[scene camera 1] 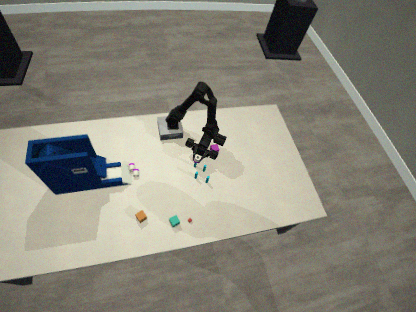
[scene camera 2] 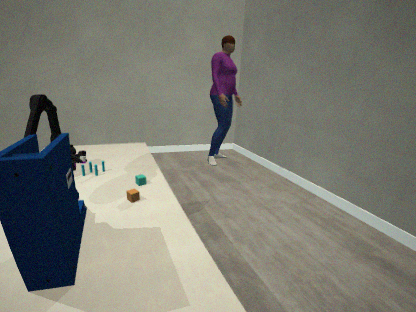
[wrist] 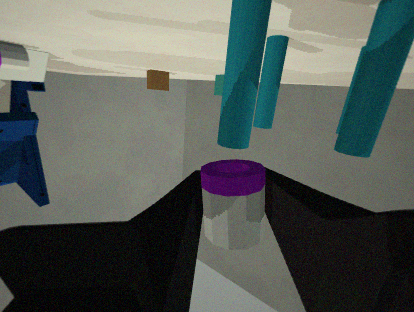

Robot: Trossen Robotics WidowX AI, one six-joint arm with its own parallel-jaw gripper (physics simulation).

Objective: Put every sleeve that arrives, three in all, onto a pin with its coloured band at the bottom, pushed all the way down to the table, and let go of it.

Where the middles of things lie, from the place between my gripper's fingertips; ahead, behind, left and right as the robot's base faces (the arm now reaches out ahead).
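Labels:
My hand is 8 cm below the blue dispenser [scene camera 2: 49, 219], 3 cm short of it and 54 cm to the left of it.

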